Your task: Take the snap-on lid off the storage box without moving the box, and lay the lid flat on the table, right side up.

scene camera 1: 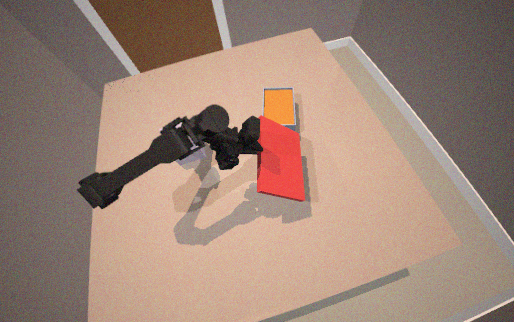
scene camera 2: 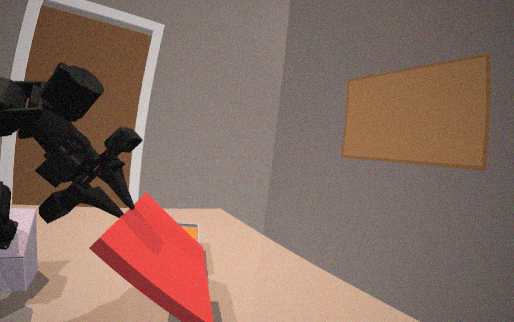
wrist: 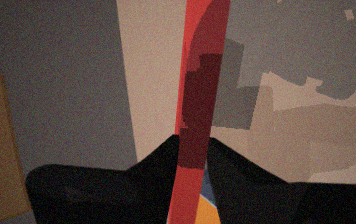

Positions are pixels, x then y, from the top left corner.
Labels:
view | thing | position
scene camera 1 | my gripper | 260, 151
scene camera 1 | red lid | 279, 167
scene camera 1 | box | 278, 105
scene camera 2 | my gripper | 129, 213
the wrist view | my gripper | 192, 142

